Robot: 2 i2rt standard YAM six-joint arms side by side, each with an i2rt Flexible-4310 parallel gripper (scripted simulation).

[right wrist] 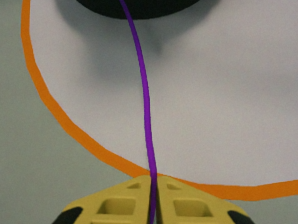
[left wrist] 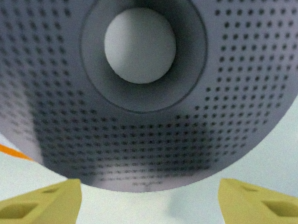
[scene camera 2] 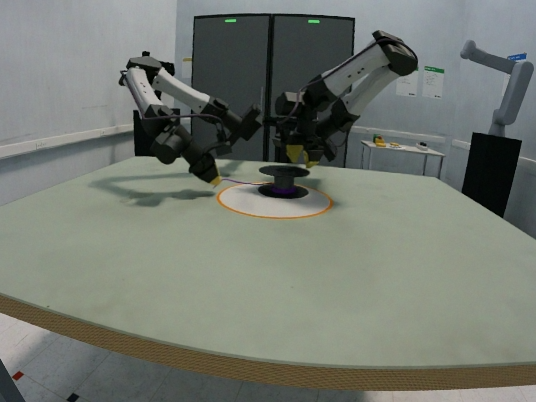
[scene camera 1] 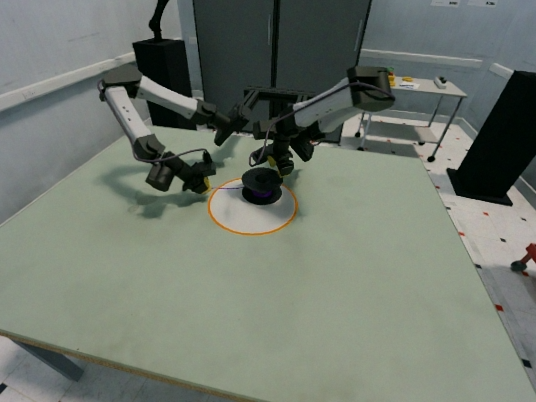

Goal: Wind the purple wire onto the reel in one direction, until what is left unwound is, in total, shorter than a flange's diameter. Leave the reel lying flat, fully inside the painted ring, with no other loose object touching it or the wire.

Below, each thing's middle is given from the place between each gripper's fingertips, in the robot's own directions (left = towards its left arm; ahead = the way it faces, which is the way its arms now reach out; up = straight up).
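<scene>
Black reel (scene camera 1: pixel 262 180): 5 cm below my left hand (scene camera 2: pixel 300 165), 5 cm ahead of it, 4 cm to the right of it.
My right gripper (scene camera 2: pixel 219 183): 10 mm above the black reel, 100 mm past it, 170 mm to the right of it.
</scene>
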